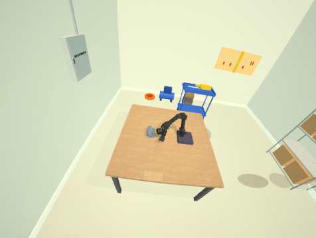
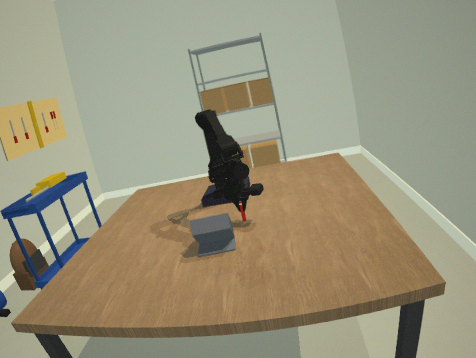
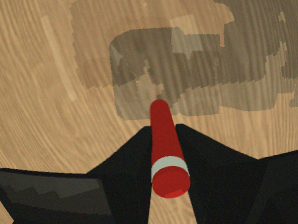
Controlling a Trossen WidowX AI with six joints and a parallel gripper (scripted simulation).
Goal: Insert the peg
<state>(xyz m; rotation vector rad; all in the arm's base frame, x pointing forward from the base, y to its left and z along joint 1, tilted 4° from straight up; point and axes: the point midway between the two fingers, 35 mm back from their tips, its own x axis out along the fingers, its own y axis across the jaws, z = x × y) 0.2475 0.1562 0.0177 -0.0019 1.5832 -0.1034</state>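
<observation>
Right now my gripper tip is 17 cm short of the grey sloped panel, 6 cm to the left of it and 2 cm below it. Round my gripper tip: red peg: 2 cm above.
</observation>
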